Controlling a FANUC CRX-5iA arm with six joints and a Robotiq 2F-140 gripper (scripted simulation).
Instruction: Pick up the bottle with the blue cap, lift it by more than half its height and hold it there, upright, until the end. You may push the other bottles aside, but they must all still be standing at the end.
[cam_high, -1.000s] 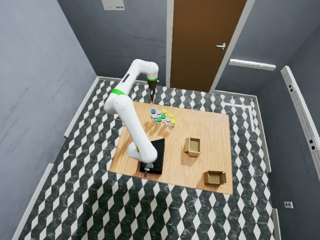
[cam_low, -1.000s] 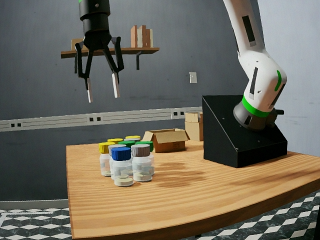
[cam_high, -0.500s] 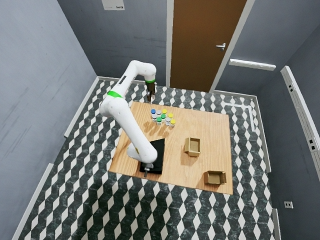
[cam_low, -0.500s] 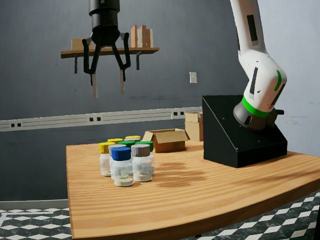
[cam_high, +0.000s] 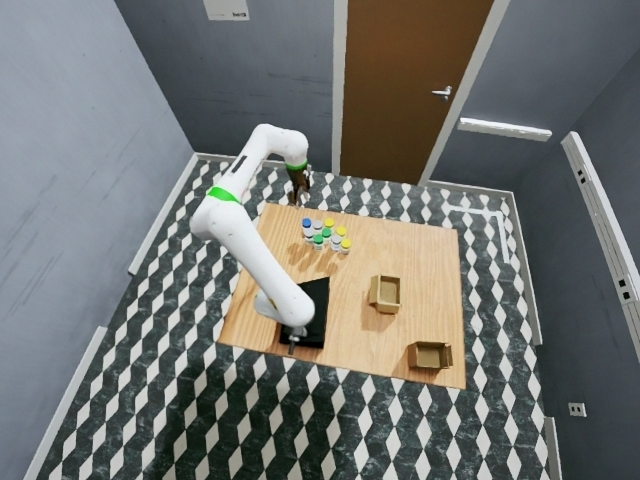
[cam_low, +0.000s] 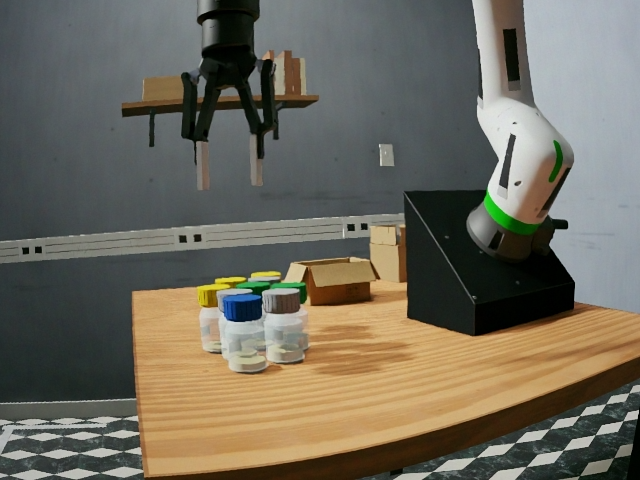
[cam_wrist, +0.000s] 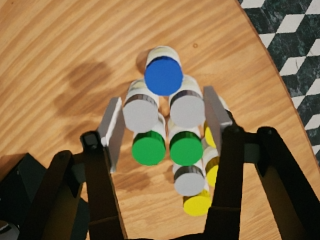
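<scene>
Now: hand 240 mm above the green-capped bottle, 110 mm to the left of it and 100 mm past it. From my hand the other things lie so: yellow-capped bottle 240 mm below, 150 mm to the right, 10 mm ahead.
</scene>
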